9 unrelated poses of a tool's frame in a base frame.
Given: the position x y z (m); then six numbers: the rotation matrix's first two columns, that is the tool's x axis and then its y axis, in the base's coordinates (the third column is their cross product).
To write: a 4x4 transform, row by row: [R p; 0 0 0 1], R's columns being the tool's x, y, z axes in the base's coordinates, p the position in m. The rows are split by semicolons. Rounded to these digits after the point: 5 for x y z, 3 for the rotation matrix.
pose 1, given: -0.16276 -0.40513 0.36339 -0.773 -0.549 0.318 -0.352 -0.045 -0.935
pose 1, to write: -0.773 -0.352 0.528 -0.16276; -0.549 -0.045 -0.835 -0.40513; 0.318 -0.935 -0.158 0.36339; 0 0 0 1
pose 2, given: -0.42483 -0.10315 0.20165 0.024 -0.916 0.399 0.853 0.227 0.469
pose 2, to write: 0.024 0.853 -0.520 -0.42483; -0.916 0.227 0.329 -0.10315; 0.399 0.469 0.787 0.20165; 0 0 0 1
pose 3, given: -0.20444 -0.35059 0.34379 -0.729 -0.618 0.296 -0.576 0.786 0.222
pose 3, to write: -0.729 -0.576 -0.370 -0.20444; -0.618 0.786 -0.009 -0.35059; 0.296 0.222 -0.929 0.34379; 0 0 0 1
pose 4, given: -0.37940 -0.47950 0.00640 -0.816 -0.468 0.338 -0.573 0.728 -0.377
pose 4, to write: -0.816 -0.573 -0.070 -0.37940; -0.468 0.728 -0.501 -0.47950; 0.338 -0.377 -0.862 0.00640; 0 0 0 1
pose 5, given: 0.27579 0.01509 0.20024 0.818 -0.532 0.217 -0.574 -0.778 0.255
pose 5, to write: 0.818 -0.574 0.033 0.27579; -0.532 -0.778 -0.333 0.01509; 0.217 0.255 -0.942 0.20024; 0 0 0 1
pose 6, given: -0.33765 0.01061 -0.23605 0.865 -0.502 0.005 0.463 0.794 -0.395
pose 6, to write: 0.865 0.463 0.194 -0.33765; -0.502 0.794 0.344 0.01061; 0.005 -0.395 0.919 -0.23605; 0 0 0 1
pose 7, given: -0.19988 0.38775 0.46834 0.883 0.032 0.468 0.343 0.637 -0.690
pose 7, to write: 0.883 0.343 -0.320 -0.19988; 0.032 0.637 0.770 0.38775; 0.468 -0.690 0.551 0.46834; 0 0 0 1
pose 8, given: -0.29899 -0.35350 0.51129 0.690 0.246 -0.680 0.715 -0.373 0.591
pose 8, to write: 0.690 0.715 -0.108 -0.29899; 0.246 -0.373 -0.894 -0.35350; -0.680 0.591 -0.433 0.51129; 0 0 0 1
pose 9, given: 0.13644 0.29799 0.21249 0.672 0.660 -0.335 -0.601 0.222 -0.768
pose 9, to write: 0.672 -0.601 -0.433 0.13644; 0.660 0.222 0.717 0.29799; -0.335 -0.768 0.546 0.21249; 0 0 0 1
